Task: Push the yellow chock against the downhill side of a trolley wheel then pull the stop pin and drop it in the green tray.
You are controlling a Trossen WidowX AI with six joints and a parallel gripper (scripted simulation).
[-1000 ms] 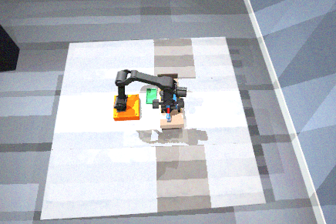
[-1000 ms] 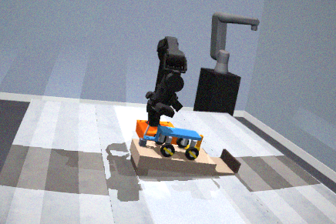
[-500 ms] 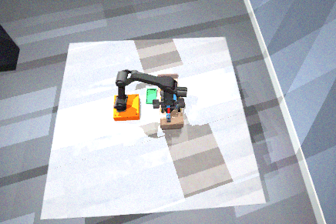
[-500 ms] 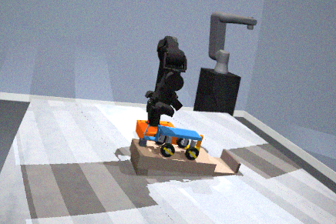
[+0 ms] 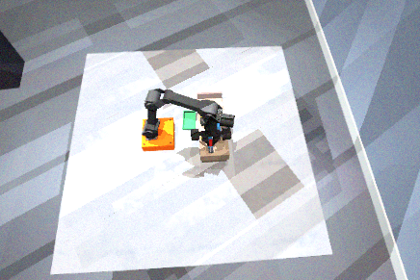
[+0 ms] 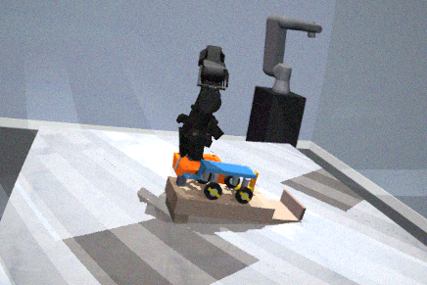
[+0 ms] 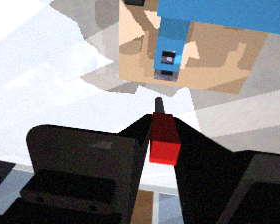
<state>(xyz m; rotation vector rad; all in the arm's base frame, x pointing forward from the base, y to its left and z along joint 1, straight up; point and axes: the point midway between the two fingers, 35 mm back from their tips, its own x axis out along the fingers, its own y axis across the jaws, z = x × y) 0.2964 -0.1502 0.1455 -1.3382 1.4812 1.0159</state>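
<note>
Right now my gripper tip is 250 mm to the right of the green tray, 180 mm above it and 80 mm past it. Also, from my gripper tip: red-headed stop pin: right at my gripper tip; blue trolley: 130 mm to the left, 60 mm below, 30 mm ahead; tan ramp: 130 mm to the left, 130 mm below, 40 mm ahead.
</note>
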